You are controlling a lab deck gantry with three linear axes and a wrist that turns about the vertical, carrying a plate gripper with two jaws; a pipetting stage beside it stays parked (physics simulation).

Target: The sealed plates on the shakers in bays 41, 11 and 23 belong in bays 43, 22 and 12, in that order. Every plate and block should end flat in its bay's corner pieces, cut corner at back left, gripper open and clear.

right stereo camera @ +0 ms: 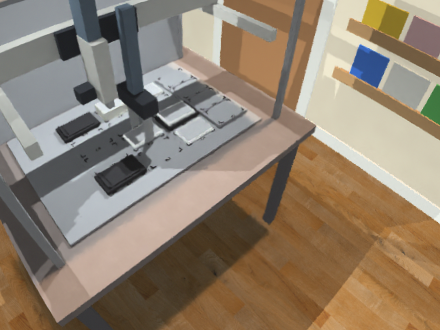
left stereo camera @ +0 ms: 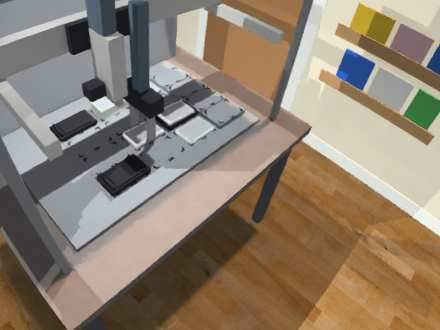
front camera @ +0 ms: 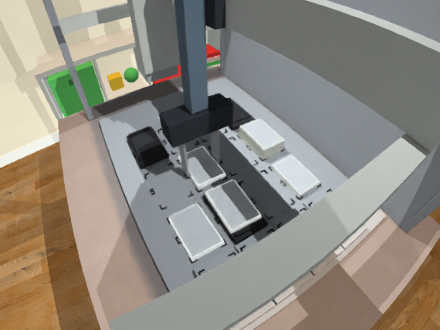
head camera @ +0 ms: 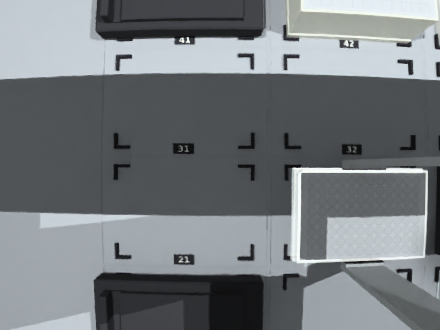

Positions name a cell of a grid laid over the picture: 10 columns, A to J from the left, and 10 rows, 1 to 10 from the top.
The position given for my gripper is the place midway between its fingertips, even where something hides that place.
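There's a tall pale block (front camera: F5) here, and also a tall pale block (front camera: G6). As for my gripper, you'd find it in the front camera view (front camera: E6), in the head camera (head camera: I7), and in the left stereo camera view (left stereo camera: D5) as well as the right stereo camera view (right stereo camera: D5).
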